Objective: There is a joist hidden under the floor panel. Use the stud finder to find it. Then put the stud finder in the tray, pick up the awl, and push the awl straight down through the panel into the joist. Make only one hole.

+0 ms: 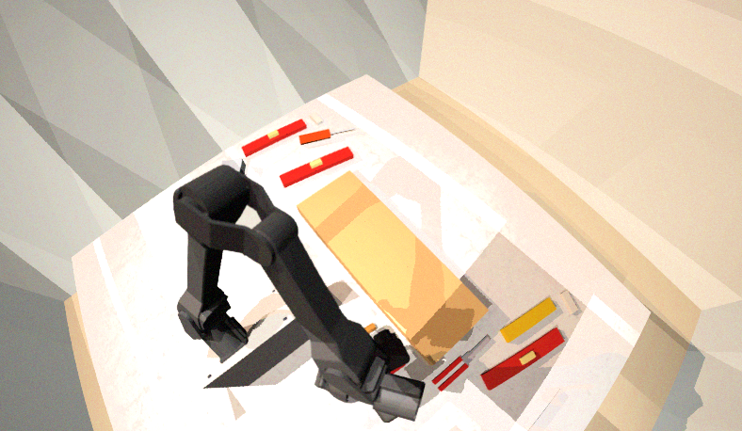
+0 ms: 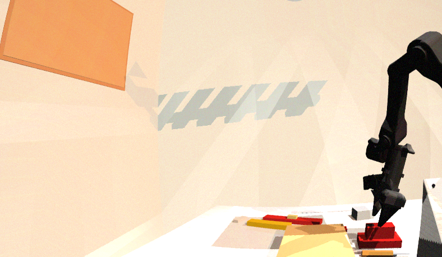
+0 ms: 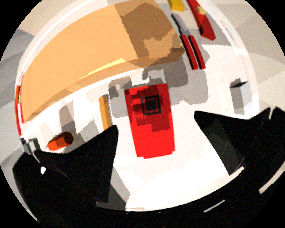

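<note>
Right now the red stud finder is 2 cm below my gripper tip. Also, from my gripper tip: yellow block: 33 cm ahead, 20 cm to the right, 6 cm below; then awl: 9 cm to the left, 6 cm below, 1 cm behind.
</note>
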